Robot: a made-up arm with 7 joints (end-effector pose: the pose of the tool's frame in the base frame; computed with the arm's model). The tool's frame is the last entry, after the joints.
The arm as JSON. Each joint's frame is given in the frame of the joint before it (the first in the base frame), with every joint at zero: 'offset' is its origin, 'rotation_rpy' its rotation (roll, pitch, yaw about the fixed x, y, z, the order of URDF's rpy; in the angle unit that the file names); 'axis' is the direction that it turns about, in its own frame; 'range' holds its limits. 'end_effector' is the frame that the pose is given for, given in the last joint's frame.
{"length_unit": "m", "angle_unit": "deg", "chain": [
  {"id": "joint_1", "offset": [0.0, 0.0, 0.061], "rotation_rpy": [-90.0, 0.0, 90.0], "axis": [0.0, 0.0, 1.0], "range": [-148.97, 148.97]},
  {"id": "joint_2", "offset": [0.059, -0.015, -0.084], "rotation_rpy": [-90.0, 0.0, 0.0], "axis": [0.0, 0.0, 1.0], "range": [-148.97, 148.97]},
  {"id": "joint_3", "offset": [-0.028, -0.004, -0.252], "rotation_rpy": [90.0, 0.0, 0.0], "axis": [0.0, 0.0, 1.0], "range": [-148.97, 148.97]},
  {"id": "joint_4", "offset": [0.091, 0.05, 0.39], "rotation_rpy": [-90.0, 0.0, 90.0], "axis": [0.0, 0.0, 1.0], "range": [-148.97, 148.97]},
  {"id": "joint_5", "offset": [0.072, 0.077, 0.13], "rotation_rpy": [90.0, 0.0, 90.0], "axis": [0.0, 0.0, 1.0], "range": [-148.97, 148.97]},
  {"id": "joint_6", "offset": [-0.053, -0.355, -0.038], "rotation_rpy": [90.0, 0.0, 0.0], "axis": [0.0, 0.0, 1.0], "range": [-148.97, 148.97]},
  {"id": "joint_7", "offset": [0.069, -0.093, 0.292], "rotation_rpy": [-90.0, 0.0, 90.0], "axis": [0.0, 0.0, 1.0], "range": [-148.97, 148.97]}
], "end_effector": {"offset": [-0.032, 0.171, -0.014], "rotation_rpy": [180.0, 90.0, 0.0]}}
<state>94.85 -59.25 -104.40 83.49 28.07 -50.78 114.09</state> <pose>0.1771 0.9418 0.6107 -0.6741 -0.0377 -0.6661 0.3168</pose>
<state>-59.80 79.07 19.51 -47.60 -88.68 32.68 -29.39</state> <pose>0.0026 -0.0231 0.9516 0.8278 0.3977 0.2259 0.3247</pose>
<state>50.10 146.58 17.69 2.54 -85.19 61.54 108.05</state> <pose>1.0325 0.4156 -0.2269 -0.5875 0.6890 -0.0831 0.4161</pose>
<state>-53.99 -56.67 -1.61 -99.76 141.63 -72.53 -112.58</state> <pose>0.3509 -0.1740 -0.6242 0.2193 -0.2777 0.2738 0.8943</pose>
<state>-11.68 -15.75 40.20 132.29 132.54 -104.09 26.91</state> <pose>-0.7301 -0.2091 0.7403 0.3569 -0.3235 -0.8752 0.0443</pose>
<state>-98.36 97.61 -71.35 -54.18 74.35 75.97 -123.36</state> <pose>0.8251 -0.2717 0.0500 0.2334 -0.3457 0.2764 0.8658</pose>
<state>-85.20 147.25 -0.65 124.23 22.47 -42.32 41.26</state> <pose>0.8827 -0.2371 0.0735 -0.8752 -0.0429 -0.4236 0.2298</pose>
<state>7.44 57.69 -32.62 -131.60 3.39 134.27 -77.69</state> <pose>0.2311 0.6914 0.5522 0.1364 -0.8444 0.1367 0.4996</pose>
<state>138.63 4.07 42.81 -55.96 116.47 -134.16 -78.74</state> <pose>0.0608 0.4095 0.3612 0.8595 -0.2579 -0.1749 0.4051</pose>
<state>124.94 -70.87 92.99 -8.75 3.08 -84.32 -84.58</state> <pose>0.0842 -0.1178 0.3957 -0.2743 0.8139 0.5037 0.0925</pose>
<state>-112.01 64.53 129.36 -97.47 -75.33 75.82 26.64</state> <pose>-0.0274 -0.0513 0.5373 -0.2552 -0.6853 -0.5331 0.4256</pose>
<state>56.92 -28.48 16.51 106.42 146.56 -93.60 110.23</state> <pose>-0.3236 0.5743 1.0534 -0.1637 0.0592 -0.9570 0.2319</pose>
